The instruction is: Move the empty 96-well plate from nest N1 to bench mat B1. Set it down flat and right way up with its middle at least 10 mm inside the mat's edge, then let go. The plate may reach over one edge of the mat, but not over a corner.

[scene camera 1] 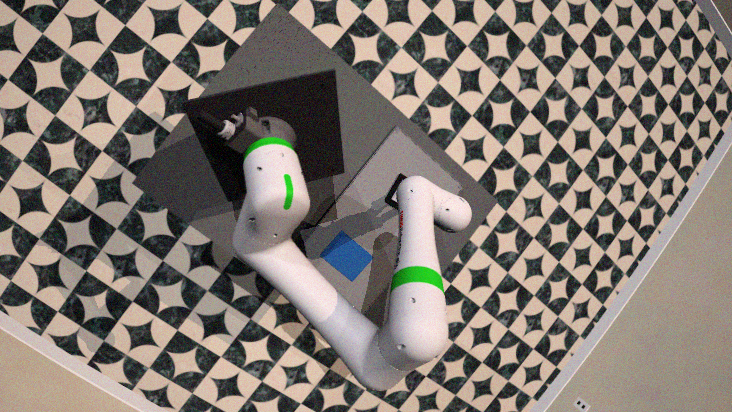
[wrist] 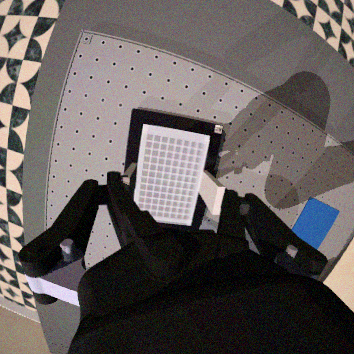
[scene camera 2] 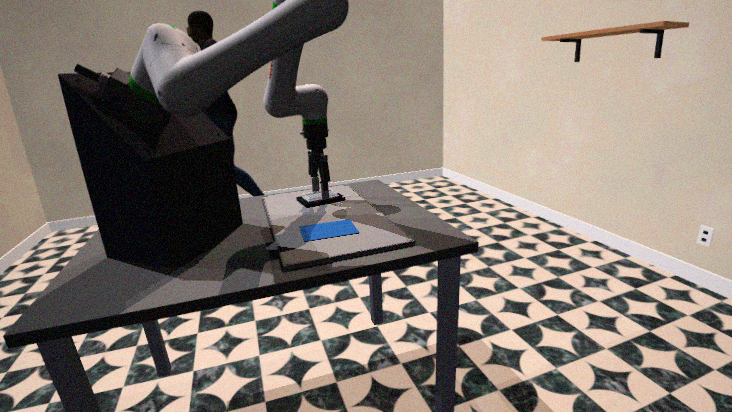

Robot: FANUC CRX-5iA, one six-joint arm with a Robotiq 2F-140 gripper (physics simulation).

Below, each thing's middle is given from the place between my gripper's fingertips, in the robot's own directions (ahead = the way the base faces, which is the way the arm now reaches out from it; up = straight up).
I see the black nest [wrist: 161, 119] 10 mm below my hand. The rest, counted from my hand: blue bench mat [scene camera 1: 343, 253] (320 mm to the right, 90 mm behind, 10 mm below); then white 96-well plate [wrist: 170, 164] (right at my hand).
